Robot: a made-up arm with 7 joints. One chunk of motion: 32 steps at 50 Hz.
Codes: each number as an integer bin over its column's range. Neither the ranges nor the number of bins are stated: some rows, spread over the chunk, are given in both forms.
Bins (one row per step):
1: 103 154 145 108 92 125
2: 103 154 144 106 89 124
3: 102 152 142 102 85 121
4: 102 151 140 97 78 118
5: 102 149 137 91 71 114
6: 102 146 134 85 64 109
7: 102 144 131 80 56 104
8: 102 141 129 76 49 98
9: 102 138 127 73 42 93
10: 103 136 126 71 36 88
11: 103 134 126 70 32 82
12: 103 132 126 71 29 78
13: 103 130 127 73 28 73
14: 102 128 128 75 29 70
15: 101 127 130 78 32 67
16: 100 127 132 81 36 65
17: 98 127 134 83 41 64
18: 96 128 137 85 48 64
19: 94 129 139 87 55 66
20: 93 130 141 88 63 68
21: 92 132 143 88 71 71
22: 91 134 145 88 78 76
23: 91 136 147 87 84 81
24: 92 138 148 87 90 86
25: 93 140 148 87 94 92
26: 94 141 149 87 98 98
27: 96 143 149 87 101 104
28: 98 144 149 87 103 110
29: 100 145 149 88 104 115
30: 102 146 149 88 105 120
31: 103 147 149 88 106 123
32: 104 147 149 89 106 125
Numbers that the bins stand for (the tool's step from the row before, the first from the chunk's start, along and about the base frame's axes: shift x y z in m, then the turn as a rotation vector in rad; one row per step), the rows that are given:
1: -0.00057 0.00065 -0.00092 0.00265 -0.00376 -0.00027
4: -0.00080 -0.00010 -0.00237 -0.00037 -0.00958 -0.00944
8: -0.00080 -0.00261 -0.00556 -0.00614 -0.02163 -0.03564
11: -0.00057 -0.00437 -0.00644 -0.00778 -0.02870 -0.05660
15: -0.00103 -0.00613 -0.00527 -0.00559 -0.02870 -0.07624
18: -0.00216 -0.00587 -0.00324 -0.00367 -0.02205 -0.08017
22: -0.00330 -0.00437 -0.00092 -0.00284 -0.00958 -0.06445
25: -0.00285 -0.00286 -0.00005 -0.00312 -0.00293 -0.04350
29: -0.00125 -0.00161 0.00024 -0.00284 0.00123 -0.01337
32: -0.00035 -0.00111 0.00024 -0.00257 0.00206 -0.00027
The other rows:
2: -0.00057 0.00065 -0.00121 0.00210 -0.00500 -0.00158
3: -0.00080 0.00015 -0.00179 0.00100 -0.00667 -0.00551
5: -0.00080 -0.00060 -0.00324 -0.00202 -0.01249 -0.01468
6: -0.00080 -0.00136 -0.00411 -0.00367 -0.01540 -0.02123
7: -0.00080 -0.00186 -0.00498 -0.00504 -0.01872 -0.02778
9: -0.00080 -0.00336 -0.00615 -0.00696 -0.02454 -0.04219
10: -0.00057 -0.00387 -0.00644 -0.00751 -0.02704 -0.04874
12: -0.00057 -0.00487 -0.00644 -0.00751 -0.02995 -0.06184
13: -0.00057 -0.00537 -0.00615 -0.00696 -0.03036 -0.06838
14: -0.00080 -0.00587 -0.00585 -0.00641 -0.02995 -0.07231
16: -0.00125 -0.00613 -0.00469 -0.00476 -0.02704 -0.07886
17: -0.00171 -0.00613 -0.00411 -0.00422 -0.02496 -0.08017
19: -0.00262 -0.00562 -0.00266 -0.00312 -0.01914 -0.07755
20: -0.00285 -0.00537 -0.00208 -0.00284 -0.01581 -0.07493
21: -0.00307 -0.00487 -0.00150 -0.00284 -0.01249 -0.07100
23: -0.00330 -0.00387 -0.00034 -0.00312 -0.00708 -0.05791
24: -0.00307 -0.00336 -0.00005 -0.00312 -0.00459 -0.05136
26: -0.00262 -0.00261 0.00024 -0.00312 -0.00126 -0.03564
27: -0.00216 -0.00211 0.00024 -0.00312 -0.00002 -0.02778
28: -0.00171 -0.00186 0.00024 -0.00312 0.00082 -0.01992
30: -0.00080 -0.00136 0.00024 -0.00284 0.00165 -0.00682
31: -0.00057 -0.00111 0.00024 -0.00284 0.00206 -0.00289

